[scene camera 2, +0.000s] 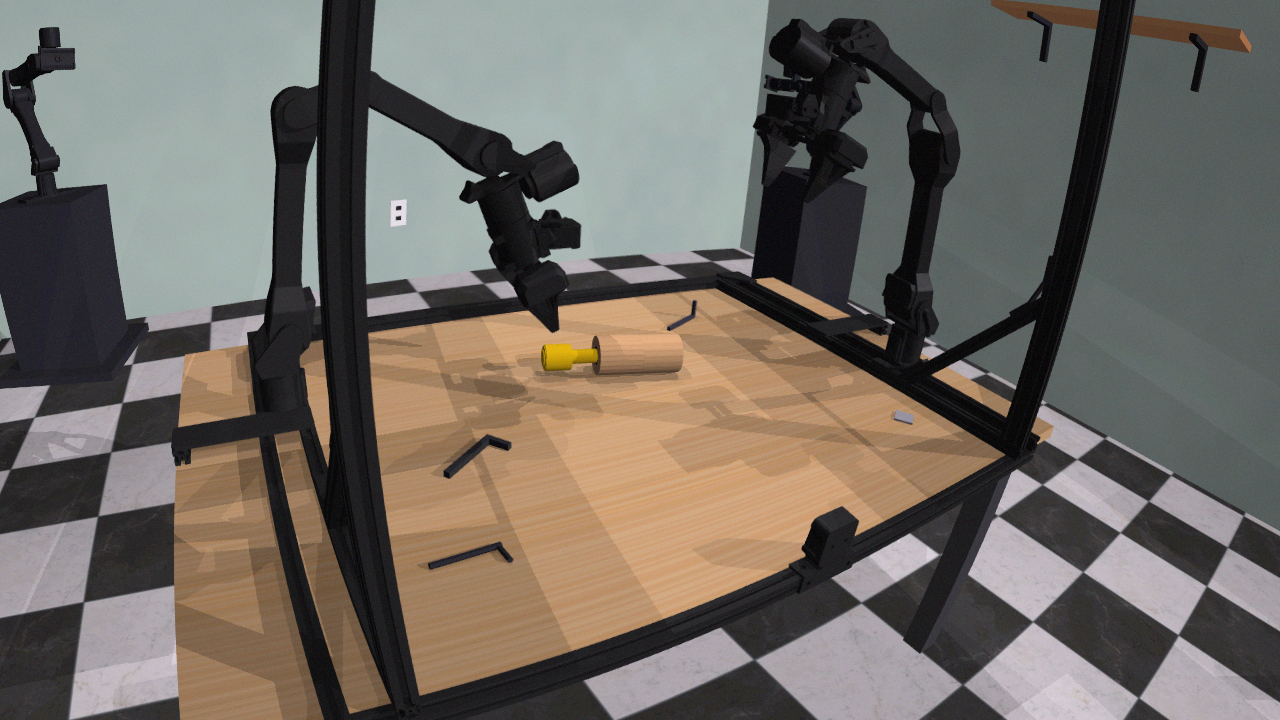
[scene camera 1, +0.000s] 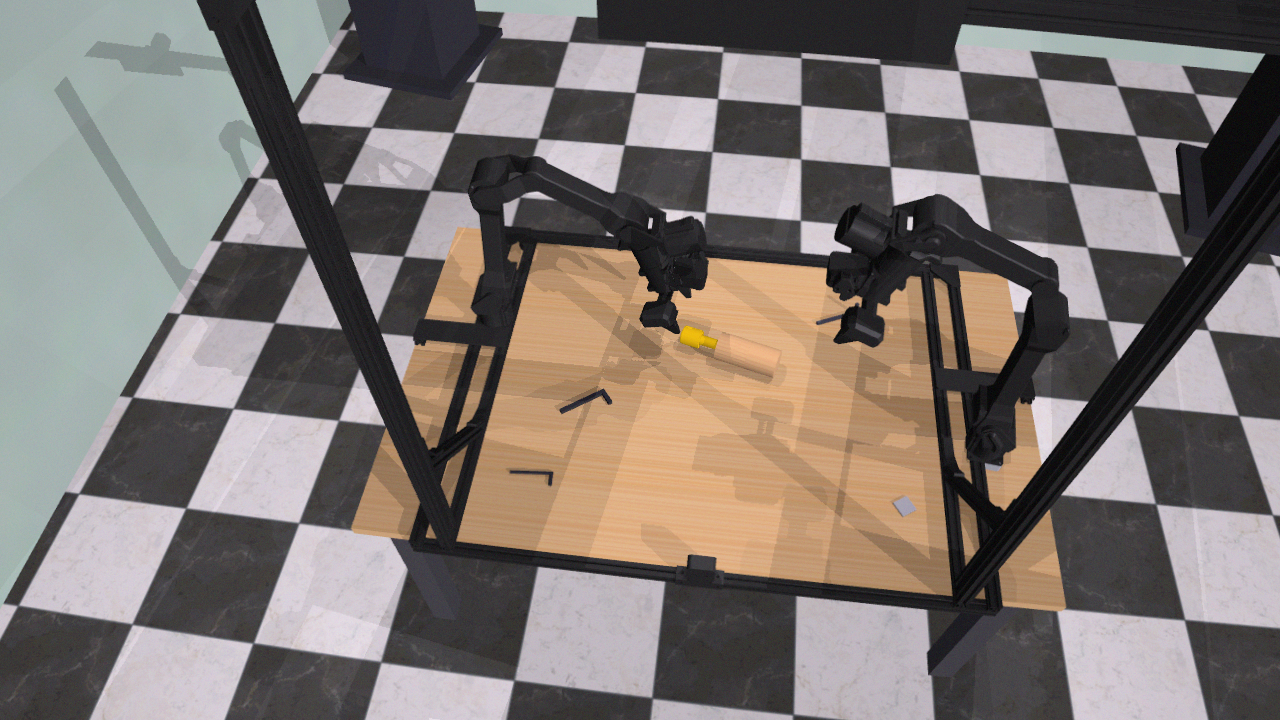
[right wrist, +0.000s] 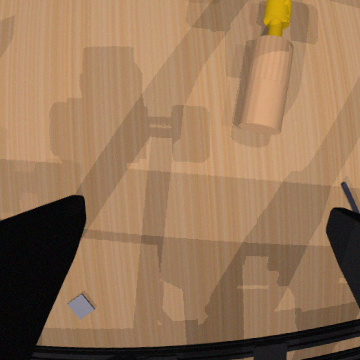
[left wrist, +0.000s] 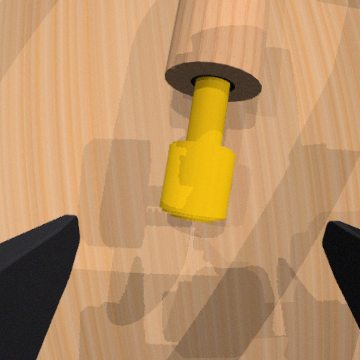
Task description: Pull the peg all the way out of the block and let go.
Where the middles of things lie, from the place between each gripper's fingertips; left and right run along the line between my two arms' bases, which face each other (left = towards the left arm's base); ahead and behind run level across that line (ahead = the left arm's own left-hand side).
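My right gripper is 260 mm above the wooden block (scene camera 1: 738,351), 90 mm short of it and 150 mm to the right of it. The yellow peg (scene camera 2: 554,357) sits 270 mm below my right hand, 100 mm ahead of it and 220 mm to the left of it. Going by their middles, of the things named here the block is the nearest to my right gripper.
With my left hand I am 60 mm above the peg and 60 mm to the left of it. The block, for its part, is 60 mm below my left hand, 10 mm behind it and 140 mm to the right of it. Of these things, going by their middles, the peg is the nearest to my left hand.
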